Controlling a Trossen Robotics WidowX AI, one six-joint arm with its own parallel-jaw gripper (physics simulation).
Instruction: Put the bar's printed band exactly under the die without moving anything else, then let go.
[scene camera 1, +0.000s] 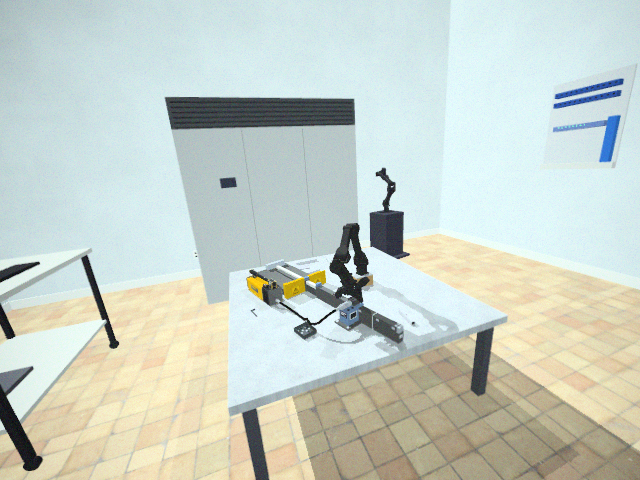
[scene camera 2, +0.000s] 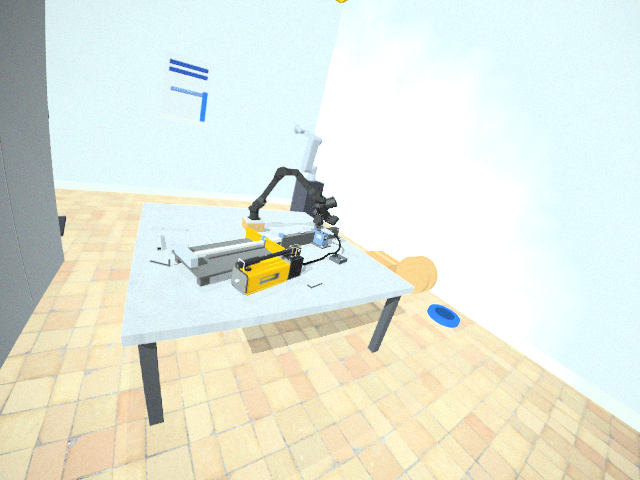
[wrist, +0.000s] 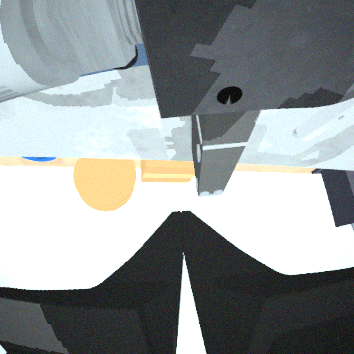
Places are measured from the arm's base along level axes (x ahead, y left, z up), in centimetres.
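Where they show: gripper, fingertip midpoint: (scene camera 1: 362, 302) (scene camera 2: 329, 223) (wrist: 180, 219); arm's base, origin of the base link: (scene camera 1: 362, 273) (scene camera 2: 253, 218).
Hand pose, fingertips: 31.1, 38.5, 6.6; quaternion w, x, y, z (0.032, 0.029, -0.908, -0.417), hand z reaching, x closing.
Things, the pixels of their top centre, and the offset from my fingertips, as dx, dy, dz. "pt": a spot on its surface instead.
- thin white band, surface spot: (wrist: 225, 146) pt -4.3, +3.7, -5.7
- blue unit, surface spot: (scene camera 1: 349, 315) pt +5.0, -3.9, -7.0
- pale ribbed cylinder, surface spot: (wrist: 75, 40) pt +2.4, -7.6, -1.8
- dark block with a round hole, middle of its top: (wrist: 157, 54) (scene camera 1: 351, 298) (scene camera 2: 321, 226) +1.0, -7.7, -1.1
- yellow machine, surface spot: (scene camera 2: 267, 277) pt +33.6, -68.1, -8.0
- small control box, surface spot: (scene camera 1: 305, 329) pt +23.8, -14.8, -13.2
- hex key, middle of its top: (scene camera 2: 315, 283) +39.6, -45.6, -12.8
The long dark bar (scene camera 1: 386, 326) (scene camera 2: 299, 238) (wrist: 217, 170) lies across the table and runs behind the blue unit. A thin white band (scene camera 1: 373, 320) (wrist: 225, 146) crosses it near its front end. The blue unit (scene camera 1: 349, 315) (scene camera 2: 321, 238) has a small screen and a pale ribbed cylinder (wrist: 75, 40). I cannot tell which part is the die. A dark block with a round hole (wrist: 230, 95) fills the upper right of the wrist view. My gripper (scene camera 1: 360, 300) (scene camera 2: 318, 226) (wrist: 180, 219) is shut and empty, above and close beside the blue unit. Its exact gap to the unit and bar is unclear.
A yellow machine (scene camera 1: 256, 287) (scene camera 2: 267, 277), yellow warning plates (scene camera 1: 294, 287) and a grey frame with a white rail (scene camera 2: 227, 249) stand at the bar's far end. A black cable runs to a small control box (scene camera 1: 305, 329) (scene camera 2: 338, 258). A hex key (scene camera 2: 314, 285) lies nearby.
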